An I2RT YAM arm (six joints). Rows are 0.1 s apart.
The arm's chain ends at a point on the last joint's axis. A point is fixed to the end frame.
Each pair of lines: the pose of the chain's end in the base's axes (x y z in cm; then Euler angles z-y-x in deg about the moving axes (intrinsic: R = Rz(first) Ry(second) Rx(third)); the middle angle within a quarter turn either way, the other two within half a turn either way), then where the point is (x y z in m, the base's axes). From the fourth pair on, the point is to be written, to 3 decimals.
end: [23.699, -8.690, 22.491, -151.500, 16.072, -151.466]
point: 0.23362 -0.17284 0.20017
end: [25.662, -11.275, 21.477, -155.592, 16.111, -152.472]
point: 0.24738 -0.19788 0.18876
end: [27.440, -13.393, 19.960, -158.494, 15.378, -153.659]
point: 0.26083 -0.21819 0.17268
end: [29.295, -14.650, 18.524, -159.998, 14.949, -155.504]
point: 0.277 -0.230 0.156
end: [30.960, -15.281, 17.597, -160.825, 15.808, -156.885]
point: 0.294 -0.235 0.145
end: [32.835, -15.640, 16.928, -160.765, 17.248, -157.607]
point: 0.313 -0.238 0.136
